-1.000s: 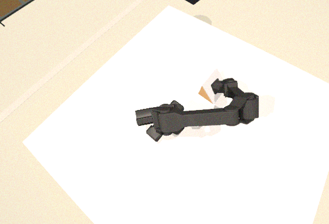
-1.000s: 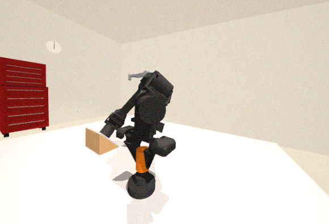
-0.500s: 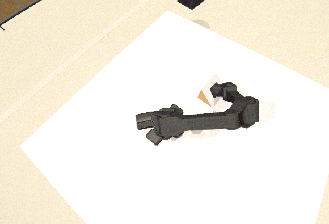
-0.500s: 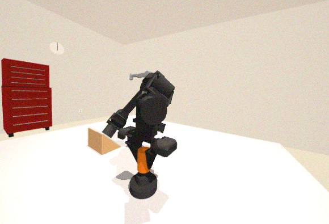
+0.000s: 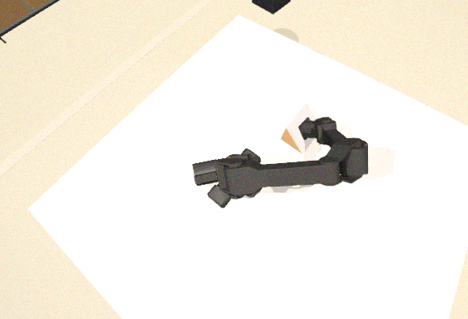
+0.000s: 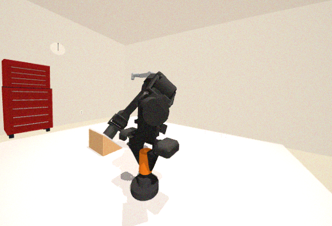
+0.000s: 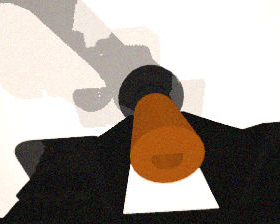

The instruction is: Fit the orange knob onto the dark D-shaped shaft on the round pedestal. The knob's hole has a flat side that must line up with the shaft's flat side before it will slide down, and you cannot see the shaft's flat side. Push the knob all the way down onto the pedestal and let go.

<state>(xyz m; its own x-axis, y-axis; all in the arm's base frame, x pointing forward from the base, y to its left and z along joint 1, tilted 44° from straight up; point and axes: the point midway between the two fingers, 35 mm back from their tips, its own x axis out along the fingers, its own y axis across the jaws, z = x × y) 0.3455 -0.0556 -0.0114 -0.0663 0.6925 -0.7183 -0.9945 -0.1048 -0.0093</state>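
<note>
The orange knob is 20 mm above my gripper tip. From my gripper tip the other things lie so: round pedestal 40 mm below.
</note>
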